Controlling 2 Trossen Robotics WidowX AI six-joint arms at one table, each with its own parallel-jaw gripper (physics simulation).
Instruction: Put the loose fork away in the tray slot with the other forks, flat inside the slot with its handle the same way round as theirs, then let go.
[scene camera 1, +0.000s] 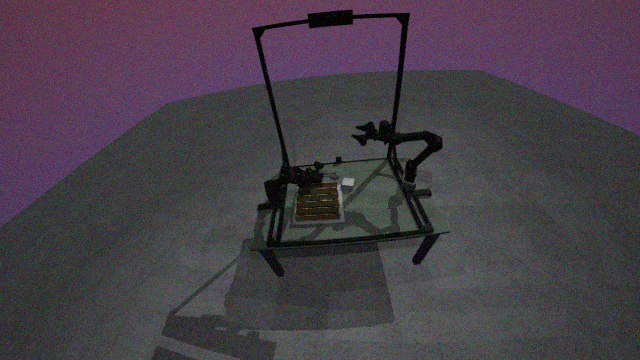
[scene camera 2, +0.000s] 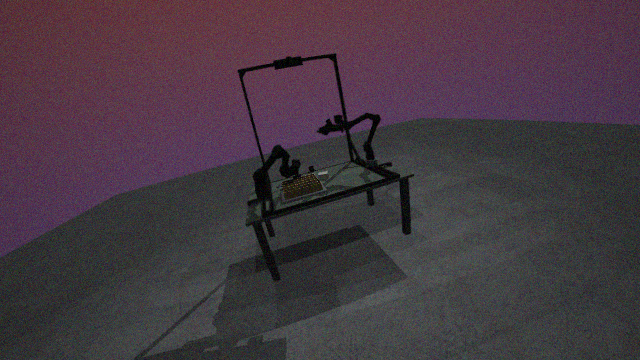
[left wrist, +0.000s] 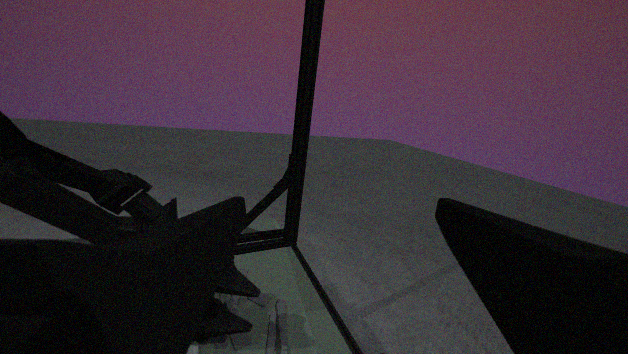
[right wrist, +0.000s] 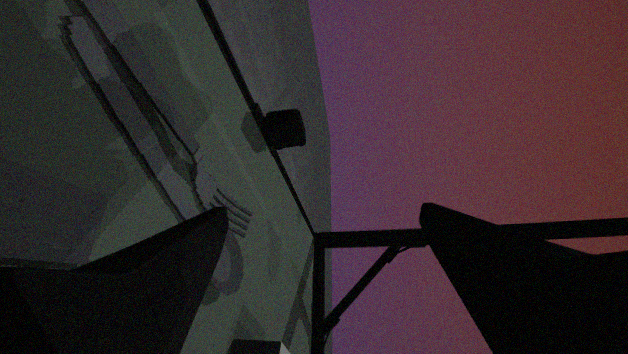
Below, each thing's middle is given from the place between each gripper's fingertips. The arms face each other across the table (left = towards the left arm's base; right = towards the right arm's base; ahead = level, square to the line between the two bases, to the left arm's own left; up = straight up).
The cutlery tray (scene camera 1: 329, 209) is 25 cm ahead of my right hand, 6 cm to the right of it and 7 cm below it.
I see the cutlery tray 370 mm below my left hand, 280 mm to the right of it and 230 mm ahead of it.
